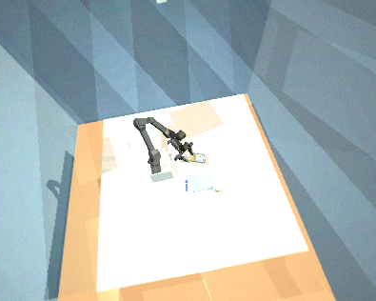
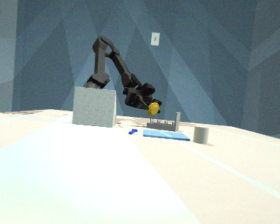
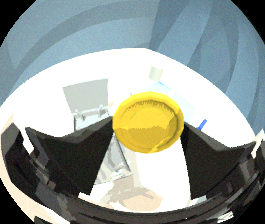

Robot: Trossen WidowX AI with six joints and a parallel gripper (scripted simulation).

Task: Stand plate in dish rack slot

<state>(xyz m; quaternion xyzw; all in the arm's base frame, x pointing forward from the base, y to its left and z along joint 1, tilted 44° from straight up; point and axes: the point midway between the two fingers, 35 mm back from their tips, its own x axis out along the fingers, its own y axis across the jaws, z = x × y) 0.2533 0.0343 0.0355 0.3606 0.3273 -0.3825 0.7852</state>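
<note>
The dish rack lies 50 mm ahead of my gripper tip, 40 mm to the left of it and 60 mm below it. From my gripper tip the other things lie so: blue spoon (90 mm behind, 140 mm to the right, 70 mm below); then light blue mat (20 mm ahead, 160 mm to the right, 80 mm below); then yellow plate (10 mm to the left).
</note>
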